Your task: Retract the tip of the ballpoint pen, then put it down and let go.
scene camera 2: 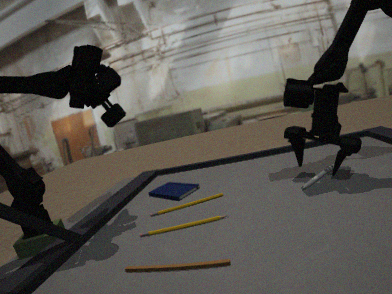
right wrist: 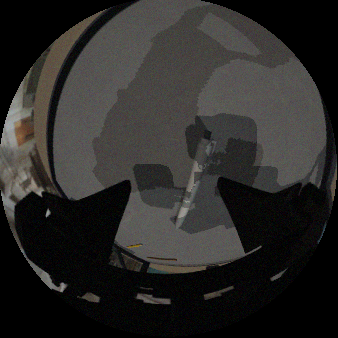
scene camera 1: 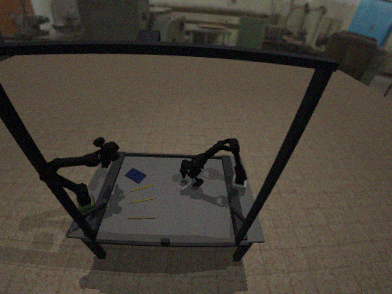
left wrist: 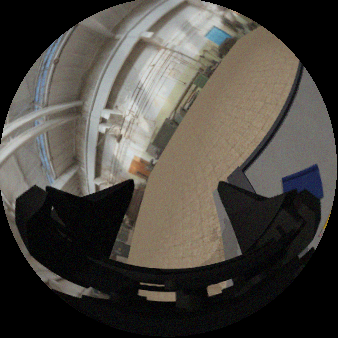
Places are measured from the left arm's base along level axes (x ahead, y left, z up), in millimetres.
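Where they show: left gripper, fingertip midpoint: (scene camera 2: 106, 100) (scene camera 1: 107, 142) (left wrist: 177, 184); right gripper, fingertip midpoint: (scene camera 2: 316, 171) (right wrist: 174, 183) (scene camera 1: 188, 182); left arm's base at its link origin: (scene camera 1: 85, 201); right arm's base at its link origin: (scene camera 1: 239, 181).
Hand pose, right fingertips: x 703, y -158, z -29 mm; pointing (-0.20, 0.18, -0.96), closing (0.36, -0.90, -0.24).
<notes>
Each offset is from my right fingertips to the top centre of the thing.
The white-grey ballpoint pen @[23 mm right, 16 mm back, 2 mm up] (scene camera 1: 188, 185) (scene camera 2: 317, 178) (right wrist: 194, 182) lies on the table, partly in shadow. In the right wrist view its black push button is at the upper end and its tapered end points down the picture; whether the tip is out is too small to tell. My right gripper (scene camera 2: 317, 170) (right wrist: 174, 183) is open and empty, pointing down a little above the table, with the pen below and between its fingertips in the right wrist view. My left gripper (left wrist: 177, 184) is open and empty, raised over the table's left edge, far from the pen.
A blue notebook @[255 mm left, 323 mm back, 1 mm up] (scene camera 1: 135, 175) (scene camera 2: 174, 190) (left wrist: 304, 182) lies at the back left of the table. Two yellow pencils @[119 mm left, 320 mm back, 4 mm down] (scene camera 2: 187, 204) @[19 mm left, 357 mm back, 2 mm down] (scene camera 2: 185, 227) and an orange-brown stick @[103 mm right, 408 mm back, 4 mm down] (scene camera 1: 141, 218) (scene camera 2: 178, 266) lie in front of it. Dark frame posts (scene camera 1: 295, 130) rise at the table's sides.
</notes>
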